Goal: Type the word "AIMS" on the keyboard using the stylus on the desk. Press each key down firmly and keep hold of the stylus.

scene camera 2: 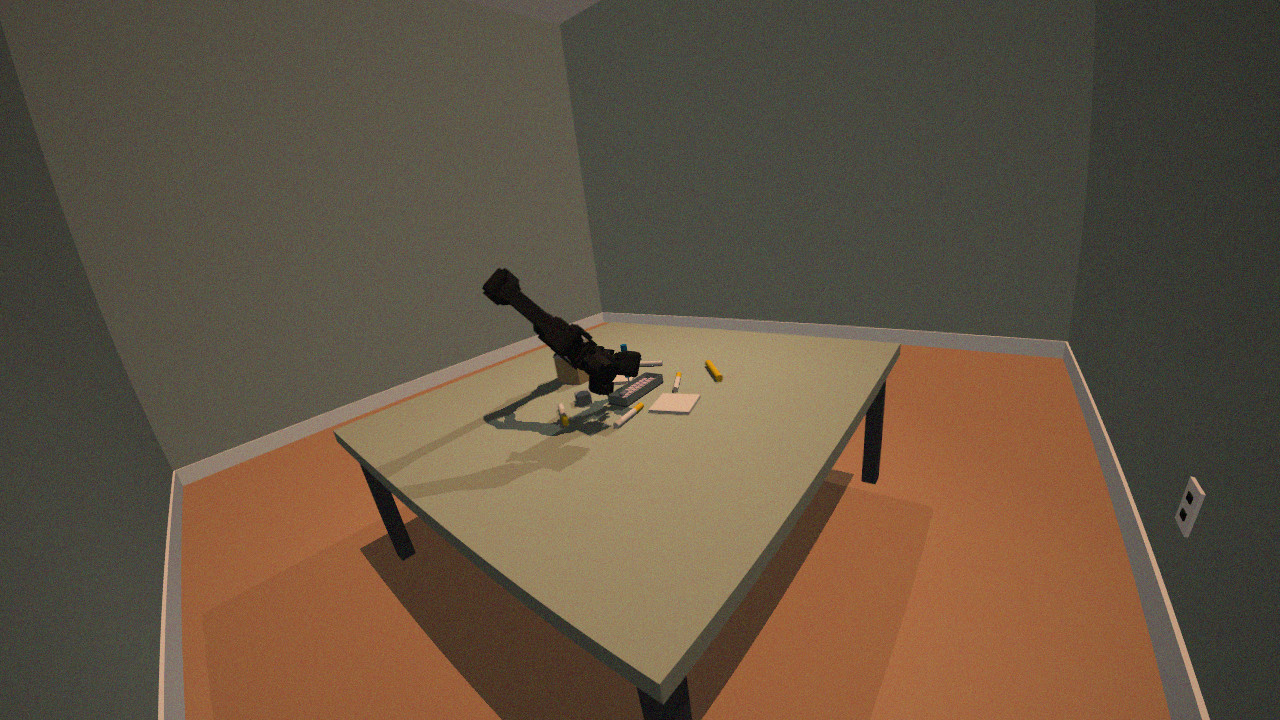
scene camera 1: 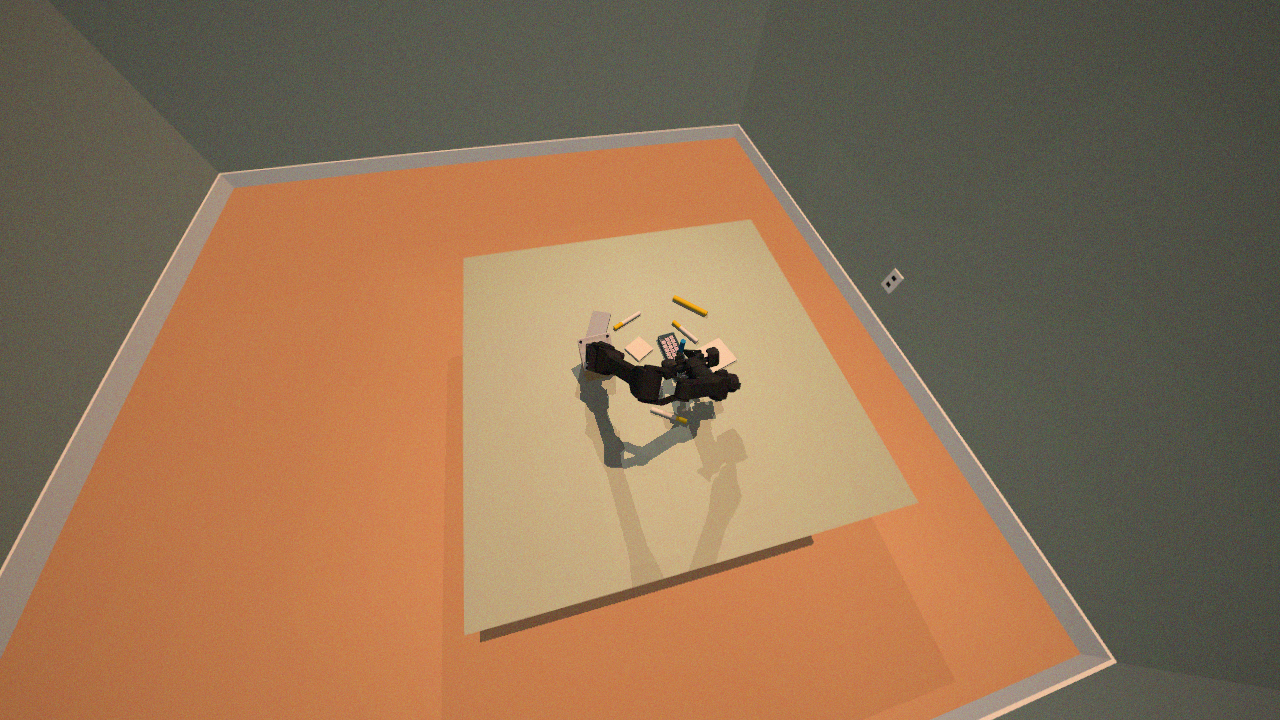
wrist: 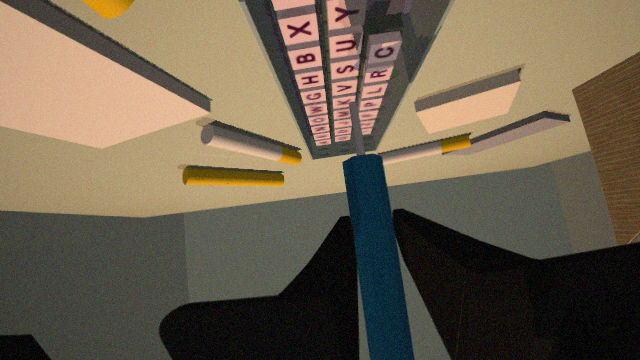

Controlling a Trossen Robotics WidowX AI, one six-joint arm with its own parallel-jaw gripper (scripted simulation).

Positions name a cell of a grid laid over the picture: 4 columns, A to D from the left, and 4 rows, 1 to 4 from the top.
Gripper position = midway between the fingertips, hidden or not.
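Note:
Yellow stick visible (wrist: B2). My gripper visible at (scene camera 1: C2), (scene camera 2: B3) and (wrist: C3).

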